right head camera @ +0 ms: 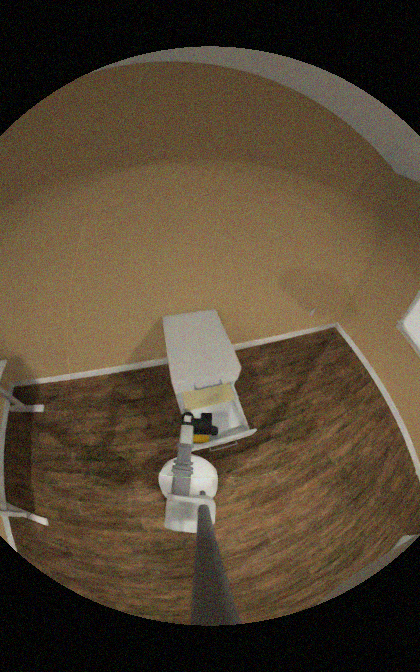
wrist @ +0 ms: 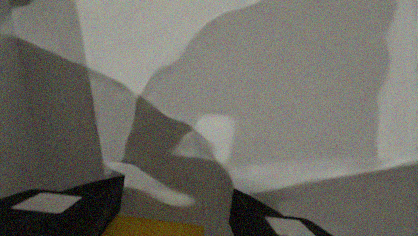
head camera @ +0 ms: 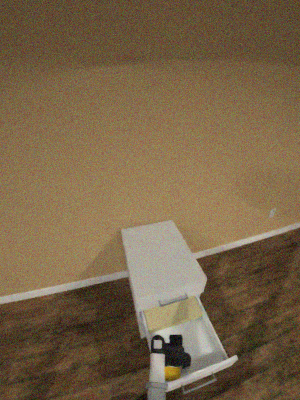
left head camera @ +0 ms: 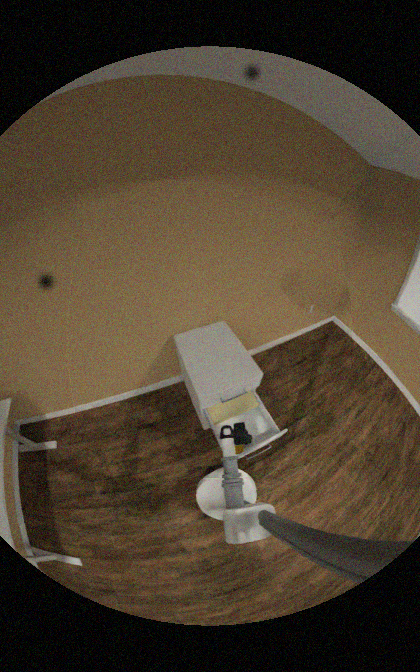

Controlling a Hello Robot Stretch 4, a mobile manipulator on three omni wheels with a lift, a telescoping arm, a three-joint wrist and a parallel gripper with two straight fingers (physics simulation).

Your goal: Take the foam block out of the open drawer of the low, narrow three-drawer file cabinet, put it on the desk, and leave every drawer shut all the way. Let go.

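The low white file cabinet [head camera: 162,260] [left head camera: 217,360] [right head camera: 202,345] stands against the wall. One drawer [head camera: 210,369] [left head camera: 270,441] [right head camera: 240,435] is pulled far out, below a shut drawer with a handle [head camera: 172,301]. The yellow foam block [head camera: 172,372] [left head camera: 239,449] [right head camera: 201,438] [wrist: 155,227] lies inside near the drawer's front left. My gripper [wrist: 177,199] is open and low in the drawer; part of the block shows between the fingers at the bottom of the wrist view. In the head views the black wrist covers the fingers.
A beige panel [head camera: 172,314] [left head camera: 232,407] [right head camera: 208,396] lies across the rear of the open drawer. White-legged furniture, possibly the desk, shows at the far left by its leg [left head camera: 37,446] [right head camera: 25,408]. Another white piece [left head camera: 412,297] [right head camera: 414,322] is at the right edge.
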